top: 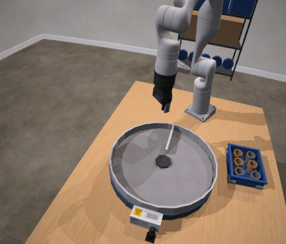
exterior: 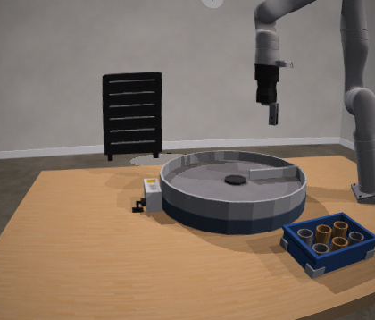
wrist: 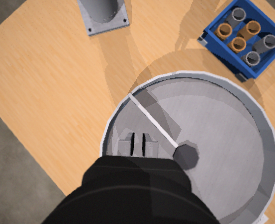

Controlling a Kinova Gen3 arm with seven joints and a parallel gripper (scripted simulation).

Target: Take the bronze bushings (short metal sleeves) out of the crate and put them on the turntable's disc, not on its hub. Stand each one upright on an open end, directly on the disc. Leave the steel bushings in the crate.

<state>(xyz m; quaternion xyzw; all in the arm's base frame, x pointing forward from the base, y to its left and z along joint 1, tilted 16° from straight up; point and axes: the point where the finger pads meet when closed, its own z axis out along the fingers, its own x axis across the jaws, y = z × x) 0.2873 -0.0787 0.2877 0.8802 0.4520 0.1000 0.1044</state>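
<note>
The blue crate lies 38 cm to the left of my hand, 20 cm below it and 5 cm behind it. Also, from my hand: grey turntable disc 17 cm below, 12 cm ahead, 6 cm to the left.
</note>
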